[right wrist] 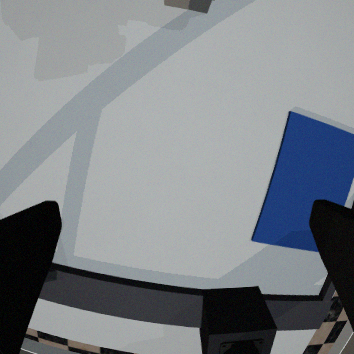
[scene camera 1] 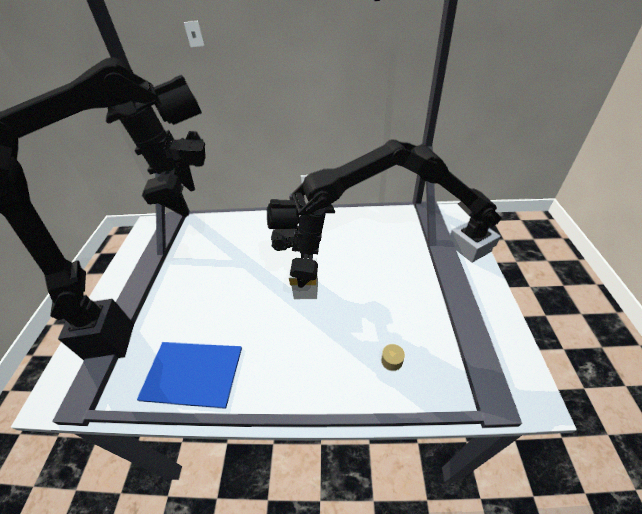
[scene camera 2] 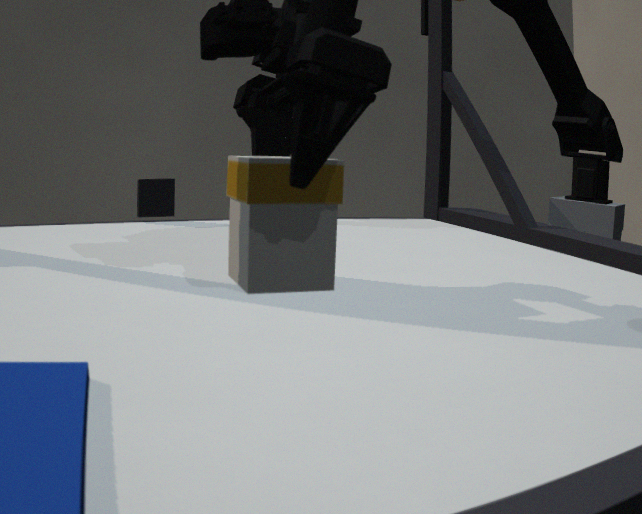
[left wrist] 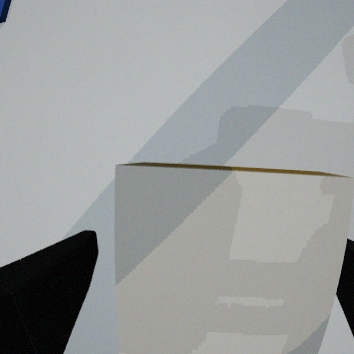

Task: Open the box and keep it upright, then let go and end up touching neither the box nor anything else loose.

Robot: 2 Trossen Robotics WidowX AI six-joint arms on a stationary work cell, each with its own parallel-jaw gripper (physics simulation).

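Seen in the pictures: left gripper, fingertip midpoint: [scene camera 2: 276, 190] [left wrist: 216, 247]; right gripper, fingertip midpoint: [right wrist: 188, 214] [scene camera 1: 190, 202]; left arm's base, link origin: [scene camera 1: 475, 232] [scene camera 2: 589, 201]; right arm's base, link origin: [right wrist: 239, 353] [scene camera 1: 86, 317].
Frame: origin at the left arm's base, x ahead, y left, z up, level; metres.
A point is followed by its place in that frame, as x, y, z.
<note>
The box [scene camera 1: 304, 292] @(0.531, -0.095, -0.028) [scene camera 2: 292, 246] @(0.532, -0.096, -0.025) [right wrist: 187, 4] @(0.543, -0.137, -0.038) stands upright on the table, a grey body under a lid [scene camera 2: 267, 182] @(0.550, -0.104, 0.019) [left wrist: 225, 220] @(0.534, -0.131, 0.036) with a yellow band and a pale top. The lid sits on the body, so the box is closed. My left gripper [scene camera 1: 303, 280] @(0.521, -0.121, 0.011) [scene camera 2: 285, 170] @(0.521, -0.121, 0.011) [left wrist: 216, 247] @(0.521, -0.121, 0.011) is open and points down over the box. Its fingers stand on opposite sides of the lid, one in front of the yellow band in scene camera 2, the other partly hidden behind the lid. I cannot tell whether either touches it. My right gripper [scene camera 1: 188, 202] @(0.711, -0.216, 0.268) [right wrist: 188, 214] @(0.711, -0.216, 0.268) is open and empty, high at the picture's left.
A flat blue square [scene camera 1: 190, 374] @(0.866, -0.037, -0.050) [scene camera 2: 42, 428] @(0.786, 0.004, -0.050) [left wrist: 4, 7] @(0.745, -0.052, -0.052) [right wrist: 295, 185] @(0.847, -0.070, -0.050) lies at the front left of the table in scene camera 1. A gold cylinder [scene camera 1: 392, 357] @(0.451, 0.178, -0.023) stands at the front right. Dark frame beams [scene camera 1: 284, 418] @(0.715, 0.167, -0.038) edge the table, with uprights at the back.
</note>
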